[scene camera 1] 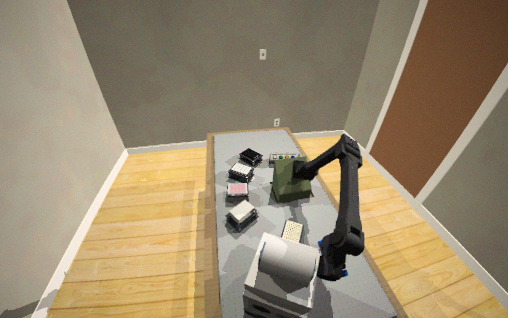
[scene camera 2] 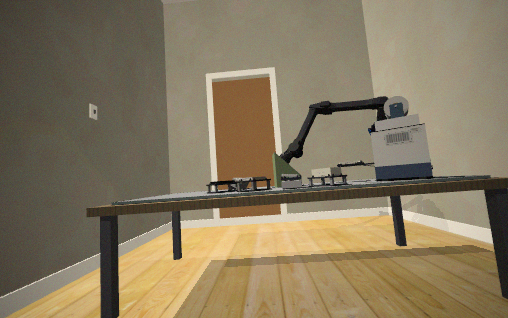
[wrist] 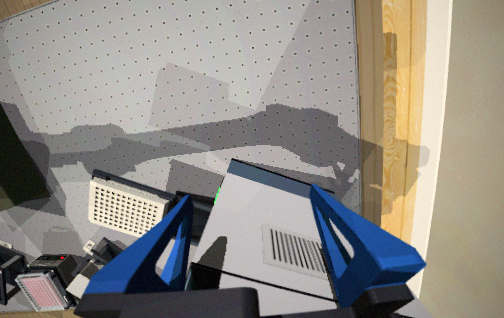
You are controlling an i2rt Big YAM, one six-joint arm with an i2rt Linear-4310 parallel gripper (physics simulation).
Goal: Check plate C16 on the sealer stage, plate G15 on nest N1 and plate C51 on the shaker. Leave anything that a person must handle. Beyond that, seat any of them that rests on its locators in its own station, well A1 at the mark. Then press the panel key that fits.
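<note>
My gripper (scene camera 1: 332,259) (wrist: 250,195) is open and empty, above and beside the white sealer (scene camera 1: 280,285) (scene camera 2: 401,150) (wrist: 265,220). A cream plate with many wells (scene camera 1: 293,231) (wrist: 130,207) lies on the dark stage in front of the sealer; in the wrist view its near corner is partly behind a finger. A pink-topped plate (scene camera 1: 237,189) (wrist: 42,291) sits on a dark unit with a red light (wrist: 55,261). A cream-topped plate (scene camera 1: 243,211) (scene camera 2: 326,172) stands on a black nest. A white plate (scene camera 1: 241,171) is on another nest. Plate labels, and whether plates sit flat, cannot be told.
A panel with coloured keys (scene camera 1: 285,157) stands behind the green wedge-shaped block (scene camera 1: 291,181) (scene camera 2: 281,172) near the arm's mount. A black nest (scene camera 1: 250,156) stands at the far left of the panel. The tall sealer is close beside the gripper.
</note>
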